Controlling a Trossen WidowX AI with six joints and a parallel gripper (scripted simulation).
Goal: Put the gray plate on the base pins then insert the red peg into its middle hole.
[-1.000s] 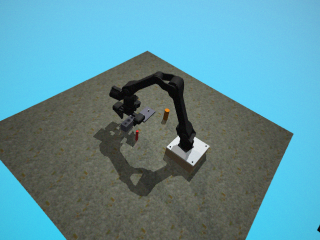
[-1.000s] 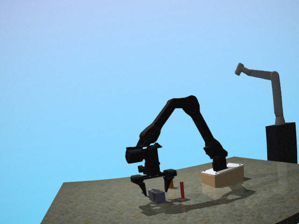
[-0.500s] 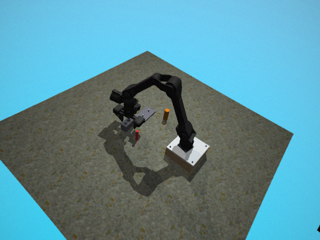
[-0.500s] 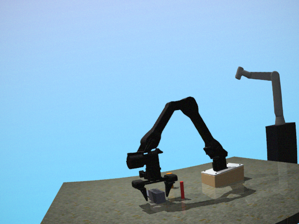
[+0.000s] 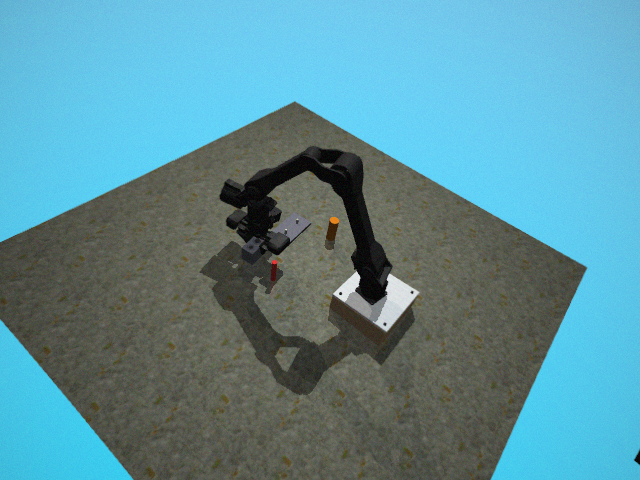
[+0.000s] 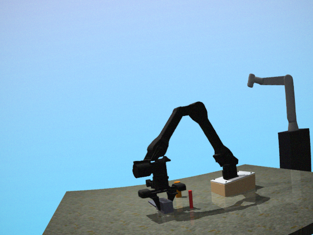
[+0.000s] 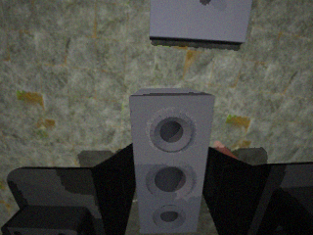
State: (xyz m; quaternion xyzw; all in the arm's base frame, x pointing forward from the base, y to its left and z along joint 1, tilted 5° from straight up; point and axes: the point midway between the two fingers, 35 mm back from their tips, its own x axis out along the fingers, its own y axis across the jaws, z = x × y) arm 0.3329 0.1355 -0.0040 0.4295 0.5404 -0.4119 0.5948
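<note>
The gray base is 2 cm ahead of my gripper tip and 14 cm to the right of it. The rest, counted from my gripper tip: gray plate: 3 cm above; then orange cylinder: 8 cm behind, 22 cm to the right, 3 cm above; then red peg: 11 cm behind, 2 cm to the left, 3 cm above.
</note>
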